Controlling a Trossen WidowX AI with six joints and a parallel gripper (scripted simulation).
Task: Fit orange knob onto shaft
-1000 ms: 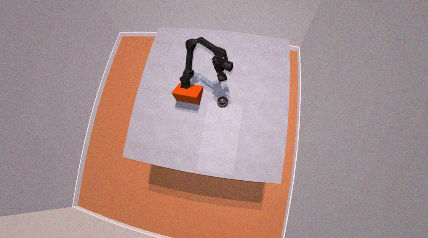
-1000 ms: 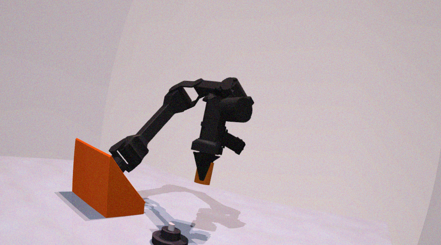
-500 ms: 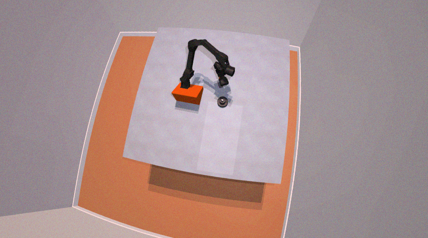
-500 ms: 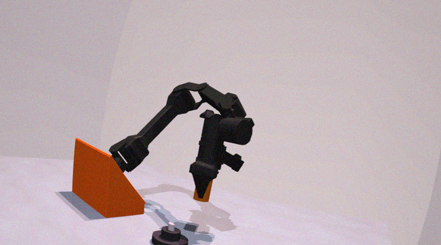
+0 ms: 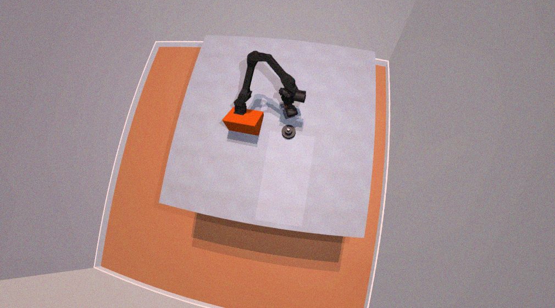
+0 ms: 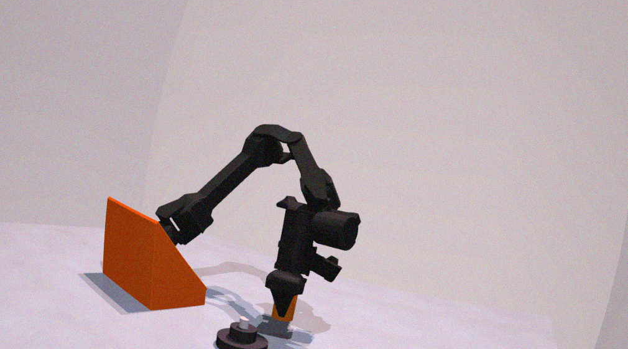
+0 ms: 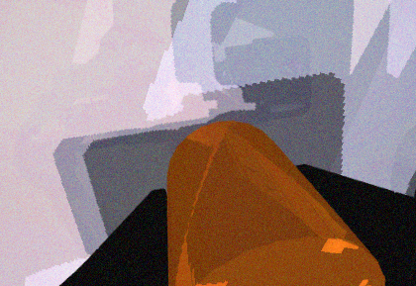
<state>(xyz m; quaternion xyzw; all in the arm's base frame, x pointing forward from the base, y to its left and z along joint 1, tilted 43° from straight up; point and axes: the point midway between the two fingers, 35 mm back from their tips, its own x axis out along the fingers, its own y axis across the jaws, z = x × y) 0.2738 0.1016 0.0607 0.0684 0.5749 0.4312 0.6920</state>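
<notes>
The round pedestal is 30 mm ahead of my gripper tip and 150 mm to the right of it. Also, from my gripper tip: orange knob (30 mm above).
</notes>
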